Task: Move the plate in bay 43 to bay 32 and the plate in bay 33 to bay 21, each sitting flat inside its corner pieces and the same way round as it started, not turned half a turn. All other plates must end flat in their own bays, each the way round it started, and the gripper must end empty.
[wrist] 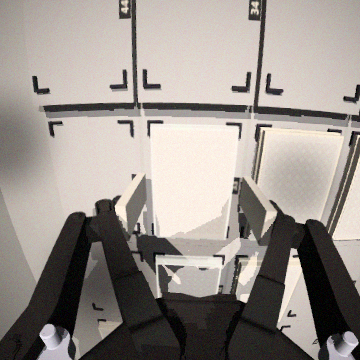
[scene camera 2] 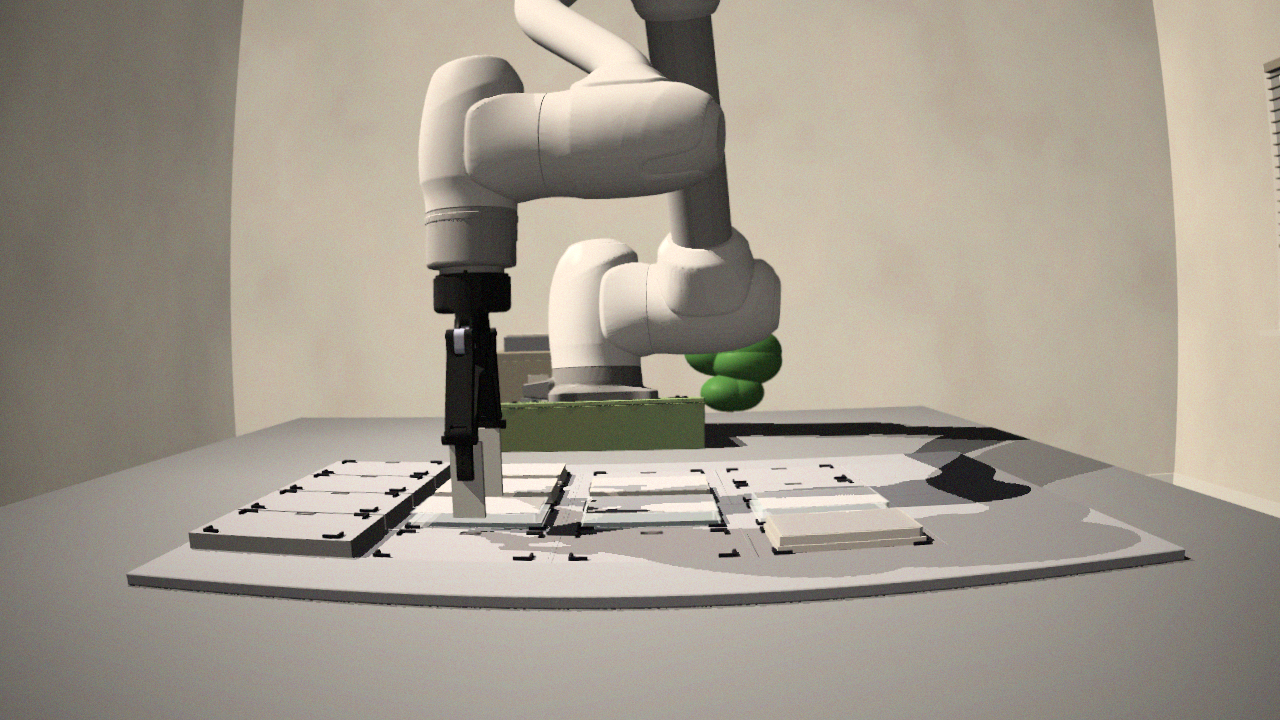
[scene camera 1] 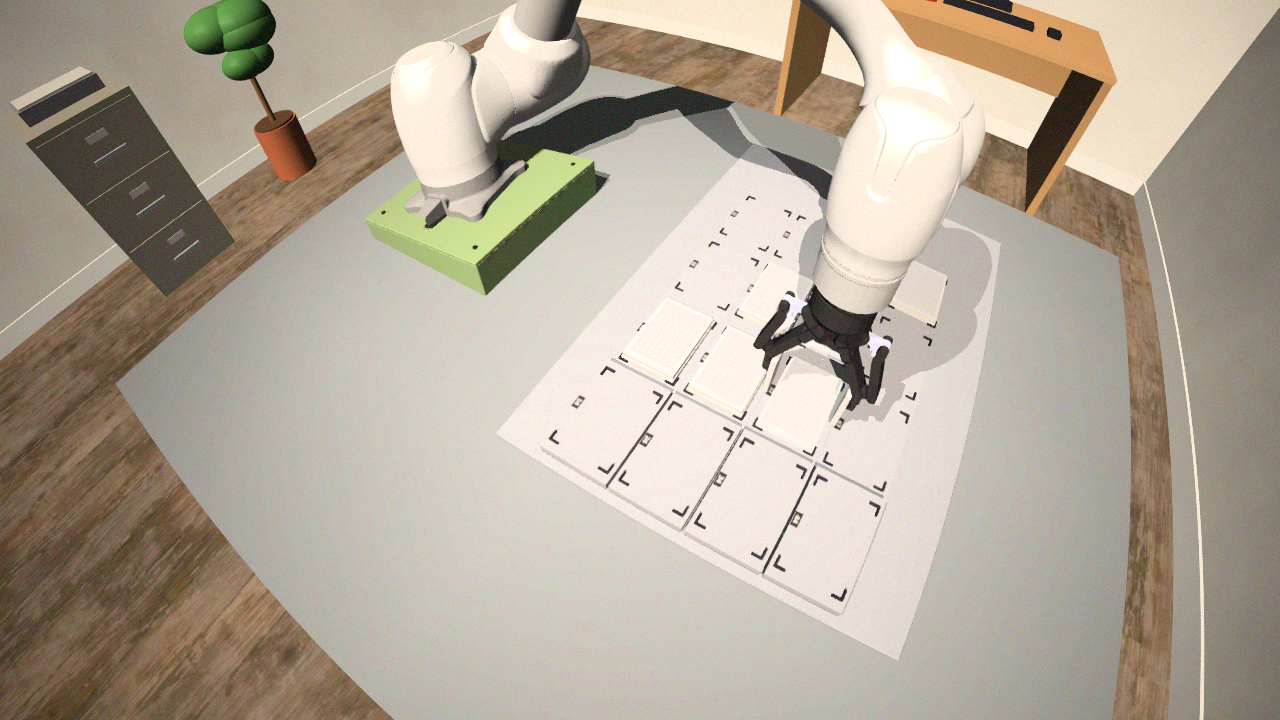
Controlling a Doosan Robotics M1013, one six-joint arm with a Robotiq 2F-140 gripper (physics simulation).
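Pixels of known places: gripper, fingertip midpoint: (wrist: 192, 187) (scene camera 2: 479, 505) (scene camera 1: 801, 400); arm's base at its link origin: (scene camera 2: 597, 400) (scene camera 1: 466, 188).
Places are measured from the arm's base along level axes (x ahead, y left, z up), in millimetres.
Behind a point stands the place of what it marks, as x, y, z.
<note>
My gripper (scene camera 1: 805, 392) {675, -211, -39} (scene camera 2: 478, 503) {675, -211, -39} (wrist: 192, 187) {675, -211, -39} is open and empty. It points straight down, low over bay 33, with one pad beyond each long side of a thin pale plate (scene camera 1: 799, 416) {677, -239, -38} (scene camera 2: 519, 512) {718, -174, -38} (wrist: 195, 160) {668, -239, -38}. That plate lies flat inside bay 33's corner pieces, with small sideways gaps to the pads. Bay 43 (scene camera 1: 863, 452) {778, -254, -53} (wrist: 92, 160) {779, -253, -53} holds no plate. A clear-edged plate (scene camera 2: 651, 512) {744, -55, -39} (wrist: 190, 282) {697, -77, -38} lies flat in bay 32; the gripper mostly hides it in scene camera 1. Bay 21 (scene camera 1: 803, 240) {619, 138, -53} shows bare marks, its right part hidden by the arm.
Thicker plates lie in bay 23 (scene camera 1: 731, 369) {568, -198, -38} (wrist: 300, 175) {565, -208, -38} and bay 13 (scene camera 1: 669, 340) {470, -181, -38}. Other plates lie in bay 22 (scene camera 1: 771, 295) {591, -36, -38}, bay 31 (scene camera 2: 819, 497) {737, 113, -38} and bay 41 (scene camera 1: 921, 291) {843, 82, -38} (scene camera 2: 845, 523) {851, 91, -38}. Raised bays 14 to 44 form a step along one side. The green base block (scene camera 1: 501, 214) {121, -60, 10} stands behind.
</note>
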